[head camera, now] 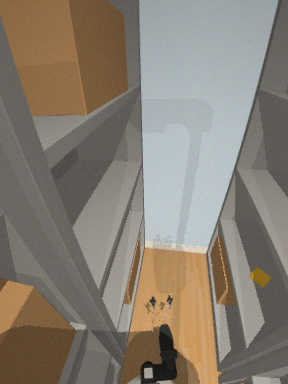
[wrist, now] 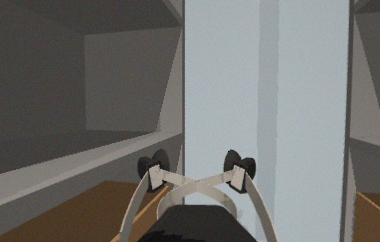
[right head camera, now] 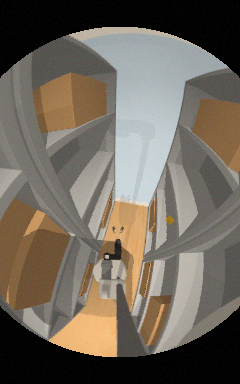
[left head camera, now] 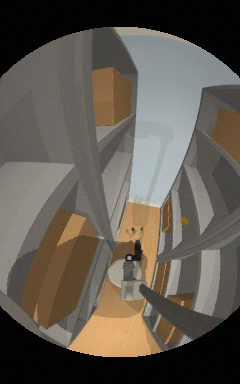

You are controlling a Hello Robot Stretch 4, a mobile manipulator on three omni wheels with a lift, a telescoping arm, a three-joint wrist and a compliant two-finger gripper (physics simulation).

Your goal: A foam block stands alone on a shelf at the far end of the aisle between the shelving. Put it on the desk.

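Places are measured from the robot's base along level axes (x ahead, y left, z up), in metres.
Pixels of known places: gripper, fingertip midpoint: (head camera: 160,295) (wrist: 196,162) (right head camera: 117,225) (left head camera: 136,226).
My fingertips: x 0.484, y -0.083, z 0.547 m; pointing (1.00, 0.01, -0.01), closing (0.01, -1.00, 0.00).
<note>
Behind a point stands the place of what it marks.
The foam block (head camera: 260,277) {z 0.551, x 0.531, y -0.660 m} (left head camera: 185,221) {z 0.550, x 0.521, y -0.671 m} (right head camera: 170,220) {z 0.550, x 0.523, y -0.671 m} is a small yellow-orange block on a shelf of the right-hand shelving, toward the far end of the aisle. It does not show in the wrist view. My gripper (head camera: 161,301) {z 0.547, x 0.484, y -0.083 m} (left head camera: 137,229) {z 0.547, x 0.484, y -0.083 m} (right head camera: 118,229) {z 0.547, x 0.484, y -0.083 m} (wrist: 196,162) {z 0.547, x 0.484, y -0.083 m} is open and empty, with its fingertips spread apart. It points down the aisle, left of the block and apart from it. The desk does not show in these views.
Grey shelving (head camera: 107,245) (right head camera: 75,234) stands close on the left and more shelving on the right, with uprights near me. Large brown boxes (head camera: 102,55) (left head camera: 55,265) (right head camera: 217,130) stand on several shelves. A blue wall (head camera: 175,165) {z 0.923, x 1.173, y -0.249 m} (wrist: 220,90) {z 0.678, x 1.189, y -0.176 m} closes the aisle's far end, beyond the wooden floor (head camera: 192,285) {z -0.028, x 0.780, y -0.416 m}.
</note>
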